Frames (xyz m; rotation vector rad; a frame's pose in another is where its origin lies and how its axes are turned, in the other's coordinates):
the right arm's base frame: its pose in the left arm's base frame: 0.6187 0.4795 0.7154 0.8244 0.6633 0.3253
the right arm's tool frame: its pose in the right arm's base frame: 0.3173 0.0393 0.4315 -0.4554 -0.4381 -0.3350
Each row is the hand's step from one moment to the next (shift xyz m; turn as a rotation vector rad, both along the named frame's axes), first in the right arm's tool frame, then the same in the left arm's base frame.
Working: the right arm's tool frame: its pose in the left arm's base frame: 1.1407 0.4211 0.8274 0.3196 0.2870 -0.0172

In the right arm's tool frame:
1: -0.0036 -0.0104 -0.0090 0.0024 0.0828 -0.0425
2: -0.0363 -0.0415 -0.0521 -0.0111 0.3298 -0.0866
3: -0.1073 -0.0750 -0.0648 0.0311 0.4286 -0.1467
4: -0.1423 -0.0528 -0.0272 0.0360 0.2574 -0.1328
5: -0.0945 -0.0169 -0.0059 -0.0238 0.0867 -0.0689
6: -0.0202 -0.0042 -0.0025 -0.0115 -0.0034 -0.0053
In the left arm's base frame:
1: -0.0066 -0.0072 -0.0104 -0.0043 0.0920 -0.0139
2: -0.0517 -0.0242 -0.0499 -0.0141 0.3399 0.0258
3: -0.1254 -0.0540 -0.0518 0.0159 0.4537 -0.0103
4: -0.1473 -0.0457 -0.0010 0.0138 0.2869 -0.0517
5: -0.0933 -0.0169 0.0160 -0.0365 0.1032 -0.0293
6: -0.0203 -0.0038 0.0021 -0.0127 -0.0019 -0.0026

